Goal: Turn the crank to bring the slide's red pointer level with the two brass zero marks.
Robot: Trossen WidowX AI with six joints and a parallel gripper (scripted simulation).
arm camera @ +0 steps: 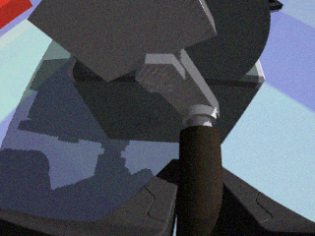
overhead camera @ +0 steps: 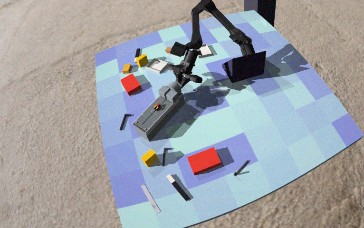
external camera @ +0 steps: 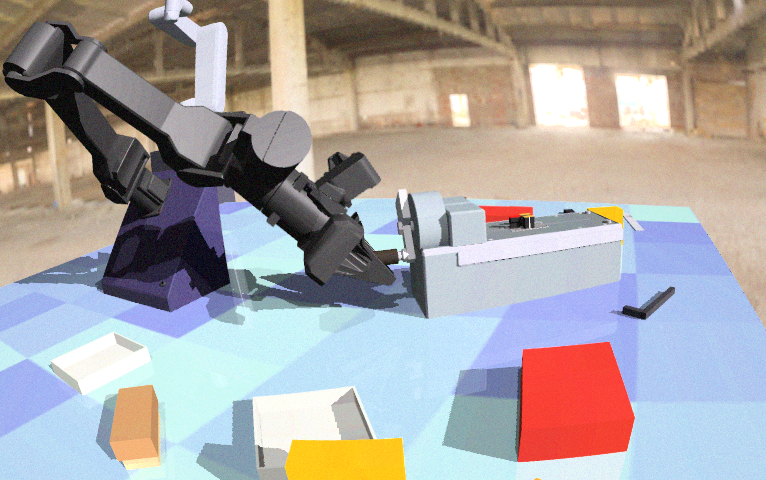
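The red pointer lies 12 cm ahead of my gripper tip, 9 cm to the left of it and 4 cm above it. The rest, counted from my gripper tip: dark crank handle (1 cm behind, 1 cm to the right, 3 cm above); tan block (9 cm behind, 33 cm to the right, 3 cm below).
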